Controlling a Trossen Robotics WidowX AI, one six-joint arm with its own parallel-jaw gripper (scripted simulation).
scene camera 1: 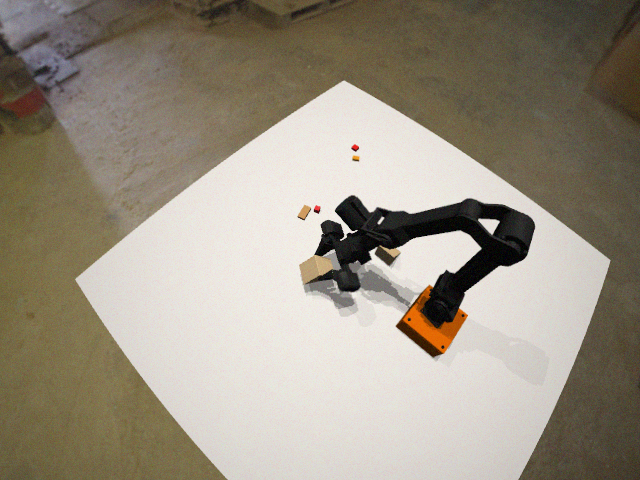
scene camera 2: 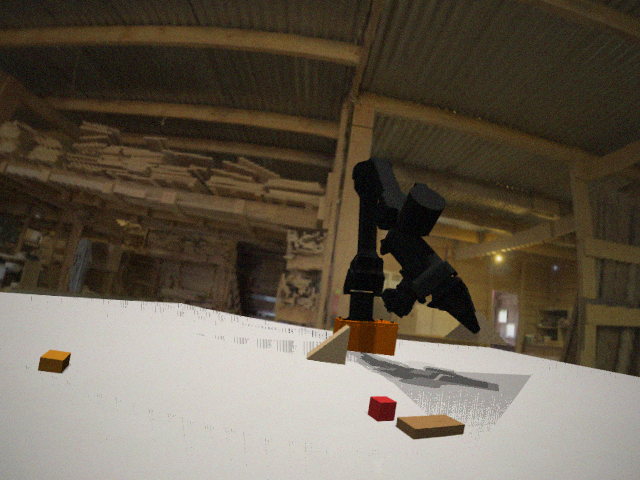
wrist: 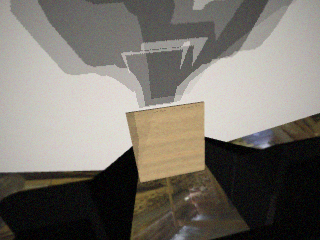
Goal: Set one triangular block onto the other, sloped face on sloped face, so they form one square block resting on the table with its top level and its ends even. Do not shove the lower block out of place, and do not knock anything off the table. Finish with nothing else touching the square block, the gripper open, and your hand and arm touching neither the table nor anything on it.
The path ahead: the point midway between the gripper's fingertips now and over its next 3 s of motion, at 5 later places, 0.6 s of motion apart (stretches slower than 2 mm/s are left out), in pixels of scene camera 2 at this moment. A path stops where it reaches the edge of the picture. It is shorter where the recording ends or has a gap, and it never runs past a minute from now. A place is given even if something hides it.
The gripper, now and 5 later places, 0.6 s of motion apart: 478, 331; 478, 311; 479, 315; 480, 317; 480, 319; 480, 319
